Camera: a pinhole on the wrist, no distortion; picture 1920 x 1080 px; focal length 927.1 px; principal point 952.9 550.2 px. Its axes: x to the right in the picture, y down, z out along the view. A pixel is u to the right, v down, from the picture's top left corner.
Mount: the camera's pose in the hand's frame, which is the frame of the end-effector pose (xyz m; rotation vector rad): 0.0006 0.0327 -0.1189 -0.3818 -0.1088 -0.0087
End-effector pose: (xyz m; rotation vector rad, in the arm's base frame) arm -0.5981 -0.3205 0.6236 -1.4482 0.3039 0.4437
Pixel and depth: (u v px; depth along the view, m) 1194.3 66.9 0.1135
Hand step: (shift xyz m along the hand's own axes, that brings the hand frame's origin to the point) 0.0164 0.0204 0.0109
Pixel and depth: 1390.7 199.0 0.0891
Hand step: 0.0322 0.0351 -0.0197
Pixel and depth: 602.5 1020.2 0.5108
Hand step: -0.2371 0.4609 0.2352
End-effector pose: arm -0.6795 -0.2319 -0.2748 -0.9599 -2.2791 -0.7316
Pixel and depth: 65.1 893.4 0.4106
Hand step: -0.4287 0.3219 0.1610
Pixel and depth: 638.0 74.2 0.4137
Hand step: -0.1884 -0.0121 0.3264
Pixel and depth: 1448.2 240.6 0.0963
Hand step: 0.0408 0.0393 -0.0126
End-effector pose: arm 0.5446 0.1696 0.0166 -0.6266 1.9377 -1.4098
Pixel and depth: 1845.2 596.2 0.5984
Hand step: 0.5116 0.2900 0.4839
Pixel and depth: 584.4 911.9 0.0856
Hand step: -0.0412 0.0952 -0.0560
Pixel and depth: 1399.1 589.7 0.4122
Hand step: 0.1553 0.2049 0.2761
